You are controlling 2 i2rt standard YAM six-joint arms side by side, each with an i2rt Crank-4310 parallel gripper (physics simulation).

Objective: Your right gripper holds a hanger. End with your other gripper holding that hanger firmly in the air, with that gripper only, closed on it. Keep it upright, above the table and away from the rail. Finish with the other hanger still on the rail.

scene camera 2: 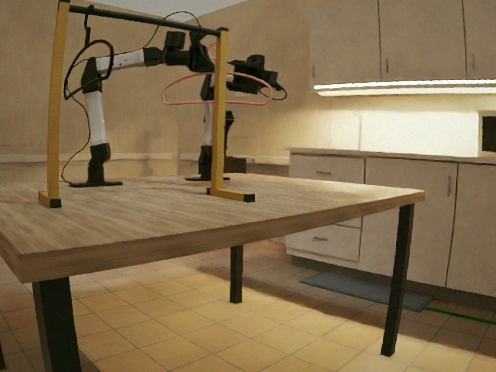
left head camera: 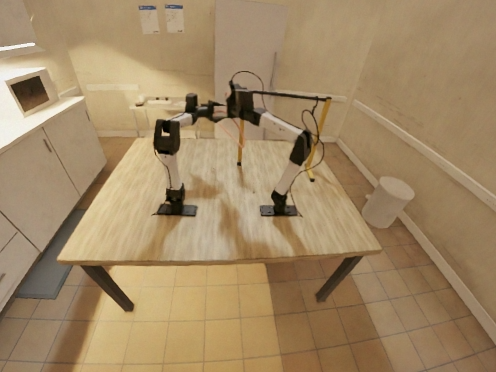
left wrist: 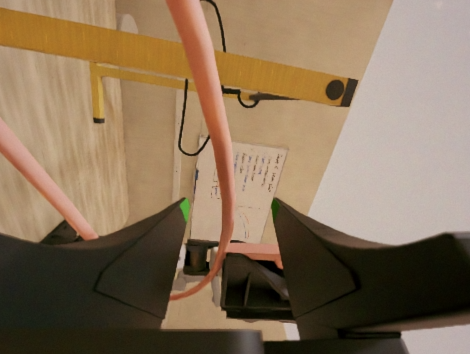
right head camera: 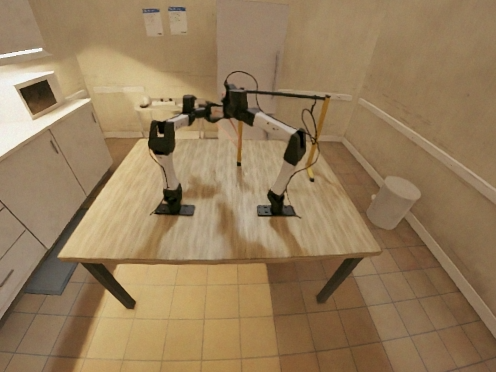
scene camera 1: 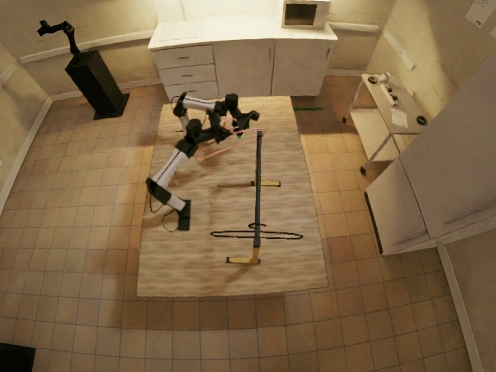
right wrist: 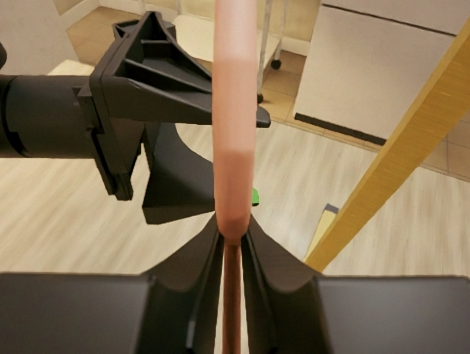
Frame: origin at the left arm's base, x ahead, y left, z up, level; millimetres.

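Where they show: left gripper, fingertip midpoint: (left wrist: 230, 201) (scene camera 1: 240, 134) (right wrist: 263, 163); right gripper, fingertip midpoint: (left head camera: 227, 112) (left wrist: 234, 247) (right head camera: 224, 112) (scene camera 1: 232, 132); left arm's base, link origin: (scene camera 2: 207, 179) (left head camera: 177, 210) (right head camera: 175, 210); right arm's base, link origin: (scene camera 2: 95, 185) (left head camera: 278, 211) (right head camera: 275, 211) (scene camera 1: 184, 215).
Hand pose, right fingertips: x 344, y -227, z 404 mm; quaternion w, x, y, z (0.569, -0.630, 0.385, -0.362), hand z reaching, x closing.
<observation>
Each offset is from my right fingertips to the top centre of the thing. "spot": to the spot under its first point. Level surfaces: height alone.
A pink hanger {dx -7, dy -4, dz +107 mm} (scene camera 1: 225, 150) (scene camera 2: 250, 103) (left wrist: 224, 165) (right wrist: 234, 125) hangs upright in the air, hook up, above the table. My right gripper (right wrist: 232, 211) is shut on its wire. My left gripper (left wrist: 230, 201) is open, with green pads on its spread fingertips. In the left wrist view the hanger's wire passes between these fingers, and neither finger seems to touch it. In the right wrist view part of the left gripper is hidden behind the wire. A black hanger (scene camera 1: 212, 234) (scene camera 2: 112, 60) (left wrist: 180, 130) hangs on the dark rail {dx +127, dy -332, dz +92 mm} (scene camera 1: 258, 165) (scene camera 2: 145, 20).
The rail's yellow posts {spot: dx +144, dy -97, dz -170 mm} (scene camera 2: 218, 115) (left wrist: 125, 45) stand on the wooden table {dz -405 mm} (scene camera 1: 200, 275). One post is close to the pink hanger in scene camera 2. Both arms reach in closely together at the rail's near end. A white cylinder (left head camera: 390, 200) stands on the floor.
</observation>
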